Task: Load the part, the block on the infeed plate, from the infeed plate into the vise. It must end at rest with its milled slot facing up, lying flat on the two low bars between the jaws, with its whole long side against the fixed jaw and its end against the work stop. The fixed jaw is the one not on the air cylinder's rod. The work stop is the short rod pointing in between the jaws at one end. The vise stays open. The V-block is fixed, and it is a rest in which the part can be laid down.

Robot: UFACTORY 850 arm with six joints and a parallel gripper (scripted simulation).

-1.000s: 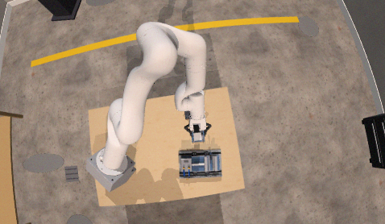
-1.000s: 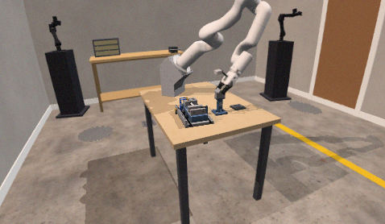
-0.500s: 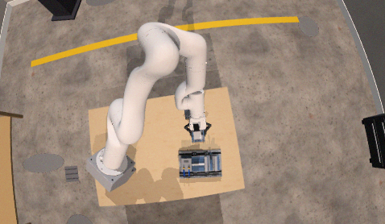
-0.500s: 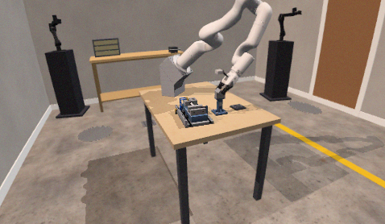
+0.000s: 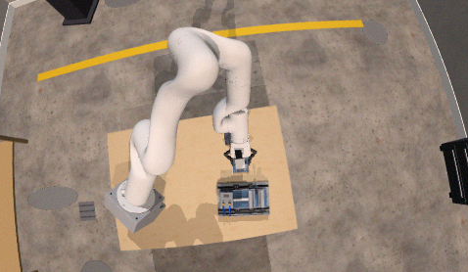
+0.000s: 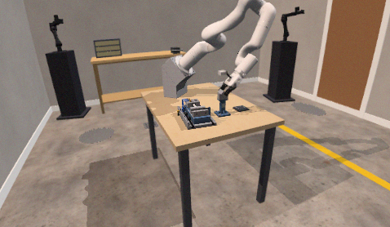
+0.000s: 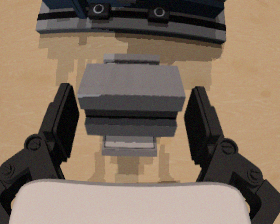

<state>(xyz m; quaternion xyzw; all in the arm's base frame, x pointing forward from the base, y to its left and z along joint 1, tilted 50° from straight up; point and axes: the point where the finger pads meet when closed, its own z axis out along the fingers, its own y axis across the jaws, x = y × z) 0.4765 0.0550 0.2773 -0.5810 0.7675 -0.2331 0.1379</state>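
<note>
Right now my hand is right at the part. Round my hand: white cylinder rod 2 cm ahead, 20 cm to the right, 9 cm below; work stop 10 cm ahead, 14 cm to the right, 7 cm below; grey vise jaw 7 cm ahead, 19 cm to the right, 9 cm below.
</note>
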